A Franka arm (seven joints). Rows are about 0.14 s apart.
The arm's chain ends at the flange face. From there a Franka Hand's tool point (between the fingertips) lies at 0.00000 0.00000 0.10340 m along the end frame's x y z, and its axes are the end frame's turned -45 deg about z.
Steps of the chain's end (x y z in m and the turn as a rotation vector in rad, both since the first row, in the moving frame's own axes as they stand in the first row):
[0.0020 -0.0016 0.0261 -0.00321 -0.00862 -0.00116]
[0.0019 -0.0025 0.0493 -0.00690 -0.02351 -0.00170]
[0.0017 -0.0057 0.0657 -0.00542 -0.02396 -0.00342]
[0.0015 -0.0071 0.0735 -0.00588 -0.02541 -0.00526]
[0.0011 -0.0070 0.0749 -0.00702 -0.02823 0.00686]
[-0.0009 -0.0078 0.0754 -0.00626 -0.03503 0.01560]
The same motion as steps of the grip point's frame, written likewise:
[0.0017 -0.0001 0.0261 0.00383 -0.00837 -0.00116]
[0.0009 -0.0016 0.0493 0.01175 -0.02150 -0.00170]
[0.0031 -0.0042 0.0657 0.01311 -0.02077 -0.00342]
[0.0038 -0.0054 0.0735 0.01381 -0.02213 -0.00526]
[0.0032 -0.0057 0.0749 0.01500 -0.02493 0.00686]
[0.0019 -0.0083 0.0753 0.02034 -0.02920 0.01560]

